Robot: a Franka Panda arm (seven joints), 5 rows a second.
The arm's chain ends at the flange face. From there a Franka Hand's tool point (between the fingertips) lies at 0.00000 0.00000 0.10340 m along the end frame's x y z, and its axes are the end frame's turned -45 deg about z.
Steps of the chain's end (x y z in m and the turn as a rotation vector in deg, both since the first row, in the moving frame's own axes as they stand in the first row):
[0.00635 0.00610 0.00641 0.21 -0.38 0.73]
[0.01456 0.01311 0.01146 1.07 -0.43 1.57]
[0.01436 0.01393 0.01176 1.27 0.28 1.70]
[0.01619 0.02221 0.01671 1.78 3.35 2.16]
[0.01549 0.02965 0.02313 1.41 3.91 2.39]
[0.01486 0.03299 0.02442 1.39 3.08 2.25]
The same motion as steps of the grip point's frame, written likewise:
[-0.00004 0.00805 0.00641 0.42 -0.12 0.73]
[0.00187 0.01766 0.01144 1.06 0.45 1.57]
[0.00230 0.01877 0.01173 0.70 1.10 1.70]
[0.00225 0.02928 0.01648 -1.11 3.63 2.16]
[-0.00330 0.03525 0.02286 -1.77 3.76 2.39]
[-0.00716 0.03610 0.02424 -1.20 3.16 2.25]

